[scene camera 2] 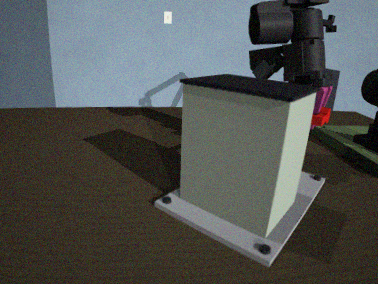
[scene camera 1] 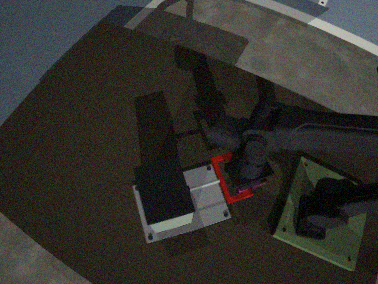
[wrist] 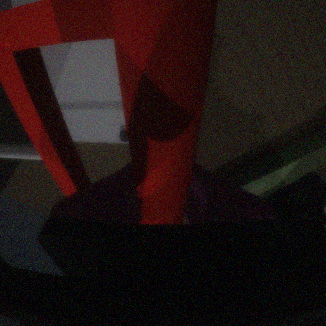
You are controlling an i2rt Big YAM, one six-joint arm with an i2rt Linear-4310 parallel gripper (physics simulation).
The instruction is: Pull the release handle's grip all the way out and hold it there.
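Observation:
The red release handle (scene camera 1: 224,181) (scene camera 2: 321,118) (wrist: 175,165) is an open frame beside the right edge of the grey base plate (scene camera 1: 212,200) (scene camera 2: 210,220) (wrist: 95,85) in scene camera 1. A pale housing (scene camera 1: 171,222) (scene camera 2: 230,150) with a black top stands on the plate; it hides most of the handle in scene camera 2. My gripper (scene camera 1: 250,188) (scene camera 2: 323,99) (wrist: 162,163), with magenta fingers, is shut on the handle's red grip, on the side away from the housing. In the wrist view the red bar runs down between the dark fingers. The handle's join to the housing is hidden.
A green tray-like base (scene camera 1: 295,200) (scene camera 2: 345,131) (wrist: 275,180) with a black arm base (scene camera 1: 312,220) stands close to the right of the gripper. My dark arm (scene camera 1: 320,135) reaches in from the right. Long shadows lie across the brown table (scene camera 1: 65,165) (scene camera 2: 75,210).

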